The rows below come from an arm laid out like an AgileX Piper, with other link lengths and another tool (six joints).
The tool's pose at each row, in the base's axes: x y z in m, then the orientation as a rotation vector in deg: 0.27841 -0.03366 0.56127 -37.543 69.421 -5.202; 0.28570 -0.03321 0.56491 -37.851 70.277 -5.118; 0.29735 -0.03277 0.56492 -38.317 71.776 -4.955; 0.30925 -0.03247 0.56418 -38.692 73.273 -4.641; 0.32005 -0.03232 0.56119 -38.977 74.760 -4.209; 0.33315 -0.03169 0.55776 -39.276 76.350 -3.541; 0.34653 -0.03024 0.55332 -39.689 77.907 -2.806; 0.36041 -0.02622 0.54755 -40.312 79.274 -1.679; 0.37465 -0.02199 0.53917 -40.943 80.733 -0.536; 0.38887 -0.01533 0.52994 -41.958 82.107 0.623; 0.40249 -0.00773 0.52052 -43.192 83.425 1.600; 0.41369 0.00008 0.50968 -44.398 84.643 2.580; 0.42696 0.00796 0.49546 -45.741 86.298 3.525; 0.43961 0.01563 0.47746 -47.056 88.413 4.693
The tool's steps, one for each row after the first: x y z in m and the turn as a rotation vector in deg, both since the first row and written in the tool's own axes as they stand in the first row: -0.00052 -0.00349 0.00736 -0.418 0.800 0.122; 0.00363 -0.00632 0.01788 -1.101 2.189 0.385; 0.00856 -0.00895 0.02842 -1.790 3.526 0.798; 0.01501 -0.01024 0.03749 -2.468 4.813 1.336; 0.02250 -0.01155 0.04871 -3.293 6.130 2.054; 0.03061 -0.01175 0.06034 -4.235 7.410 2.747; 0.03898 -0.00931 0.07322 -5.501 8.424 3.552; 0.04958 -0.00546 0.08601 -6.796 9.526 4.380; 0.05991 0.00081 0.09964 -8.374 10.583 4.994; 0.06980 0.00810 0.11310 -10.014 11.663 5.351; 0.07989 0.01696 0.12422 -11.615 12.654 5.696; 0.09355 0.02704 0.13656 -13.367 14.082 6.047; 0.11022 0.03906 0.14753 -15.281 15.888 6.667
